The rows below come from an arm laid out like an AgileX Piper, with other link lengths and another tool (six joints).
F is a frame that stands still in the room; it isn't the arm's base.
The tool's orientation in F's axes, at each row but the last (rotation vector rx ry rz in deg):
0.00 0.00 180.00
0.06 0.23 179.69
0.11 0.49 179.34
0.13 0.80 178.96
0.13 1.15 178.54
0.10 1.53 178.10
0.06 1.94 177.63
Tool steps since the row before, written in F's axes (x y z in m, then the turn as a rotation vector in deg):
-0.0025 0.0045 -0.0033 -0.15 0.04 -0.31
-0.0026 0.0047 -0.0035 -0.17 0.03 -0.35
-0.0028 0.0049 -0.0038 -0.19 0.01 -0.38
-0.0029 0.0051 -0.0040 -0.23 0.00 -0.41
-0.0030 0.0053 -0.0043 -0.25 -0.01 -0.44
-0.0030 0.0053 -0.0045 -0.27 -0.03 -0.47
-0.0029 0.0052 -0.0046 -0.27 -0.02 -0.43
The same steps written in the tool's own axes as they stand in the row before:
0.0025 -0.0045 -0.0033 0.15 -0.04 -0.31
0.0026 -0.0047 -0.0035 0.17 -0.03 -0.35
0.0029 -0.0049 -0.0038 0.19 -0.01 -0.38
0.0030 -0.0051 -0.0040 0.23 0.00 -0.41
0.0031 -0.0053 -0.0042 0.25 0.01 -0.44
0.0032 -0.0053 -0.0044 0.27 0.03 -0.47
0.0031 -0.0052 -0.0045 0.27 0.02 -0.43

